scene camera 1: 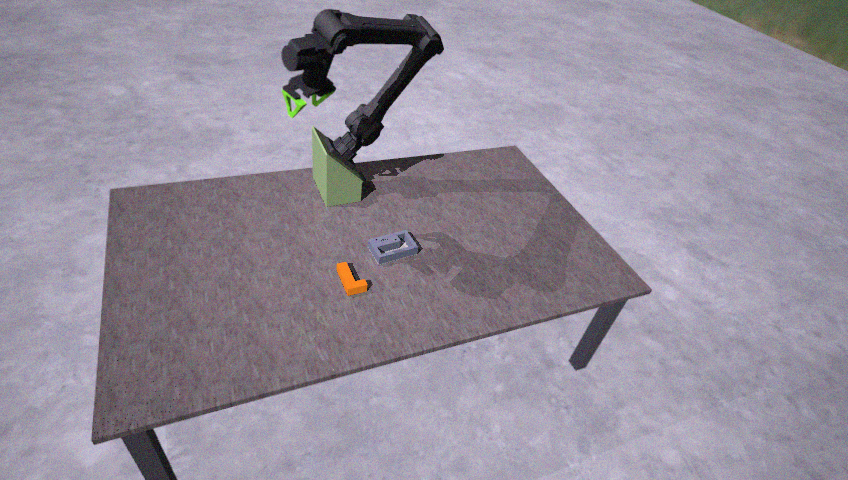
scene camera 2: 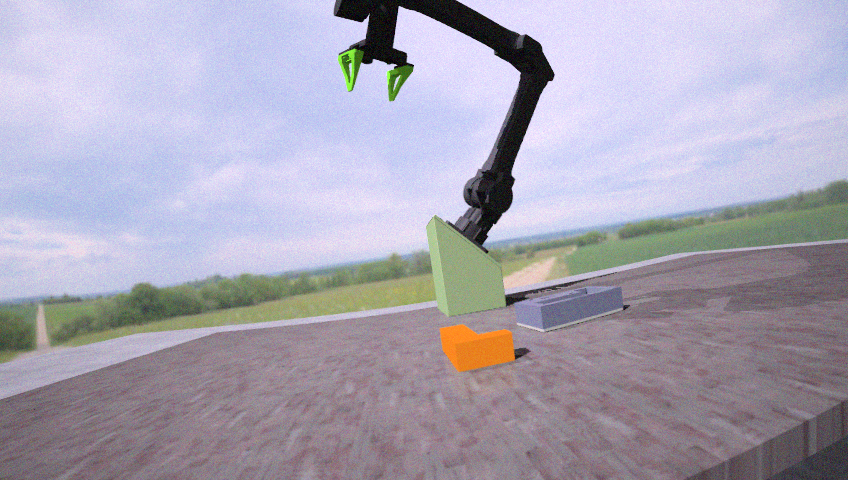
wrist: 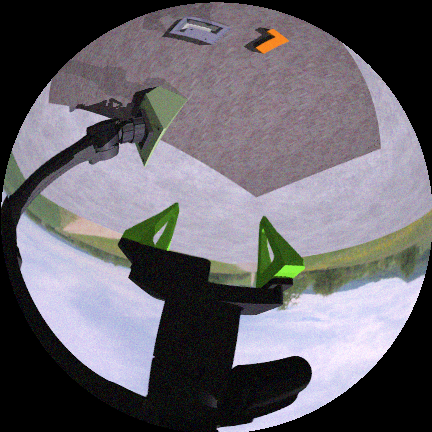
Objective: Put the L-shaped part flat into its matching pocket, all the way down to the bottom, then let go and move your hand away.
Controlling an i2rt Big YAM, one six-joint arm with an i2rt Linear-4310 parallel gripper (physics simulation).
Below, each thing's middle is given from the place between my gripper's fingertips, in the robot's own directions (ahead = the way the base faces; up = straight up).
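Labels:
Counted from my hand: grey pocket block (wrist: 209,31) a good way ahead, well below and well to the left; orange L-shaped part (scene camera 2: 467,350) slightly to the left, a good way ahead and well below.

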